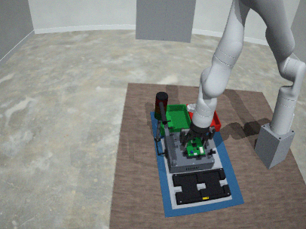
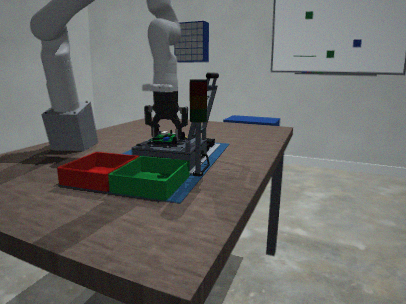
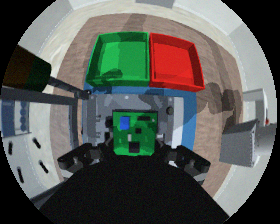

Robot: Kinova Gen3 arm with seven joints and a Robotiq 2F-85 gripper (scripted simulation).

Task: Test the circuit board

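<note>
My gripper is now right at the green circuit board. The rest, counted from my hand: clear lid (120 mm ahead, 100 mm above, 20 mm to the left); then red bin (220 mm to the right, 70 mm below, 70 mm behind); then green bin (190 mm to the right, 80 mm ahead, 70 mm below).
</note>
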